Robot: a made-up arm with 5 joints. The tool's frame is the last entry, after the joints. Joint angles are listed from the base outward. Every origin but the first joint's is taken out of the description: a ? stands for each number. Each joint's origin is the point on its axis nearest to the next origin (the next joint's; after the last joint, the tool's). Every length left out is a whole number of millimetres.
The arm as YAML. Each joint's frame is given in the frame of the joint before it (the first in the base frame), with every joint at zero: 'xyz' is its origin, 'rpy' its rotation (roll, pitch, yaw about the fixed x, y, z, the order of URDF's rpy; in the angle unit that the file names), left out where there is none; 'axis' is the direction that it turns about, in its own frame. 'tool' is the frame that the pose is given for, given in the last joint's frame.
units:
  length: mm
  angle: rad
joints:
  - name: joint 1
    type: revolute
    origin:
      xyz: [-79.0, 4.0, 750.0]
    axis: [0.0, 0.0, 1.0]
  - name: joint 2
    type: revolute
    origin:
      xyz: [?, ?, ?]
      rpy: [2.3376, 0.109, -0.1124]
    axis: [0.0, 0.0, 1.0]
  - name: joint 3
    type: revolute
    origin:
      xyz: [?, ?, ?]
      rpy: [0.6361, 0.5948, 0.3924]
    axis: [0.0, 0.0, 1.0]
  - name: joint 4
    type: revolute
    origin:
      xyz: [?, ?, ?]
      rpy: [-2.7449, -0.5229, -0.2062]
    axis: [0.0, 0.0, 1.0]
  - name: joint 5
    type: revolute
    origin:
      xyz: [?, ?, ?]
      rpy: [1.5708, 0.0, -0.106]
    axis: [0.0, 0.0, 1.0]
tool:
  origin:
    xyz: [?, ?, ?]
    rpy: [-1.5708, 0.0, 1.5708]
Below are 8 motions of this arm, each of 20 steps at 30 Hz.
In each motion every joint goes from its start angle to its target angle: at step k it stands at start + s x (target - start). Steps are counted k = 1, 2, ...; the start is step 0. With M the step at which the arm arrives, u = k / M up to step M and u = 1 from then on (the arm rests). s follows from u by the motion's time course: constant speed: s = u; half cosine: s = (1 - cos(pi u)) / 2; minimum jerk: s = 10 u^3 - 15 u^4 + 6 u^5.
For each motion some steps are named. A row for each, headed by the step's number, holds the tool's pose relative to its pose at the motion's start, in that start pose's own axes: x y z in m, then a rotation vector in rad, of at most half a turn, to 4 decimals.
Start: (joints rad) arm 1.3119 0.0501 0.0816 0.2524 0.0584
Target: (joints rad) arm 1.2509 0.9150 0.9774 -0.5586 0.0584
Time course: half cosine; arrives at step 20
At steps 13, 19, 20:
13: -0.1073 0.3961 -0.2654 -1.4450 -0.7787 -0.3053
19: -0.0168 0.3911 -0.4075 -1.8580 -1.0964 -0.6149
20: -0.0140 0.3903 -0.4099 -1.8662 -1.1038 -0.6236

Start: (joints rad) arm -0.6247 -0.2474 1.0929 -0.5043 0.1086
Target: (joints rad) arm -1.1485 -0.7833 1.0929 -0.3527 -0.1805
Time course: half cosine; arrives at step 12
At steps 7, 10, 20:
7: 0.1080 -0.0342 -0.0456 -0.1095 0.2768 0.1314
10: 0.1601 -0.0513 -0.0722 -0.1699 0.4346 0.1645
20: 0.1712 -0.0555 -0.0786 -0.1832 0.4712 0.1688

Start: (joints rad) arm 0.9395 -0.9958 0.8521 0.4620 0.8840
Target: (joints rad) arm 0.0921 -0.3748 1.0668 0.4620 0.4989
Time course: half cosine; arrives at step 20
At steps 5, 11, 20:
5: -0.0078 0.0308 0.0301 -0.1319 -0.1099 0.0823
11: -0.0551 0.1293 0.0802 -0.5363 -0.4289 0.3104
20: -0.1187 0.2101 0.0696 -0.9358 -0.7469 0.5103

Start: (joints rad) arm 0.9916 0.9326 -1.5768 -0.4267 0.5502
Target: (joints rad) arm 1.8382 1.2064 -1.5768 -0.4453 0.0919
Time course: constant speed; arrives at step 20
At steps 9, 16, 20:
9: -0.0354 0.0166 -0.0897 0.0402 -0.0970 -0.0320
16: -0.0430 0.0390 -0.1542 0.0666 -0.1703 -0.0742
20: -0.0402 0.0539 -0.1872 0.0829 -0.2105 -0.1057

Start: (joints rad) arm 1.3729 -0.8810 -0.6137 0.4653 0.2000
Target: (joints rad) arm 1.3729 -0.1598 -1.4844 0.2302 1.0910
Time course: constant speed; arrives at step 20
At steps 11, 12, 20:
11: -0.0534 0.0216 0.0276 0.0163 -0.2820 0.3262
12: -0.0569 0.0217 0.0285 0.0229 -0.3034 0.3536
20: -0.0743 0.0161 0.0288 0.1015 -0.4489 0.5496

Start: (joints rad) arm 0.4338 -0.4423 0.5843 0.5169 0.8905
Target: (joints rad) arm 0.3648 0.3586 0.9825 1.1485 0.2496
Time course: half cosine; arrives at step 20
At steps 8, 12, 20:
8: 0.0018 -0.0160 0.0117 0.0315 -0.0901 0.0698
12: 0.0059 -0.0346 0.0231 0.0819 -0.1656 0.1699
20: 0.0166 -0.0533 0.0371 0.1418 -0.2366 0.3350

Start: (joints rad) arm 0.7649 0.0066 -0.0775 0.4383 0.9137
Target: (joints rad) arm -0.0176 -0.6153 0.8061 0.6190 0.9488
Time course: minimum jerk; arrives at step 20
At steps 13, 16, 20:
13: 0.0236 0.2944 0.0581 -0.7769 -0.1411 0.3140
16: 0.0110 0.3568 0.0409 -0.9523 -0.1866 0.4100
20: 0.0055 0.3756 0.0331 -1.0090 -0.2020 0.4432

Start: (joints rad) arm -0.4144 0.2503 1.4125 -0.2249 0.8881
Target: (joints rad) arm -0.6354 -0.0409 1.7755 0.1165 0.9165
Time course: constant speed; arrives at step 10
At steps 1, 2, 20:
1: -0.0037 -0.0021 -0.0029 -0.0036 -0.0091 0.0017
2: -0.0075 -0.0043 -0.0058 -0.0072 -0.0187 0.0037
20: -0.0406 -0.0252 -0.0280 -0.0345 -0.1134 0.0297

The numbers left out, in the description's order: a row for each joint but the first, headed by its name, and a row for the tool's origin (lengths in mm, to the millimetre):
joint 2: 128.0 -203.0 0.0
joint 3: 83.0 73.0 0.0
joint 4: 12.0 10.0 0.0
joint 5: -52.0 -28.0 0.0
tool: -334.0 40.0 0.0

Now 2 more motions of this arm.
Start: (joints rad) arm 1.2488 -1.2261 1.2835 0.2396 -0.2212
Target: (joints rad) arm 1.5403 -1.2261 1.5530 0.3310 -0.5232
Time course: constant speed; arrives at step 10
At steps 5, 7, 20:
5: 0.0499 0.0314 -0.0275 0.0235 0.1499 0.0436
7: 0.0676 0.0455 -0.0397 0.0316 0.2091 0.0624
20: 0.0917 0.0679 -0.0591 0.0423 0.2970 0.0919

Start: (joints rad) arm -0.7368 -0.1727 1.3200 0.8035 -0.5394
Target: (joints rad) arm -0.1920 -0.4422 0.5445 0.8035 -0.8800
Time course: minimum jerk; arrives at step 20
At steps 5, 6, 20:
5: 0.0445 -0.0231 -0.0288 0.1024 0.1369 0.0512
6: 0.0693 -0.0339 -0.0496 0.1615 0.2147 0.0827
20: 0.2344 0.0857 -0.5002 1.0017 1.1937 0.7060

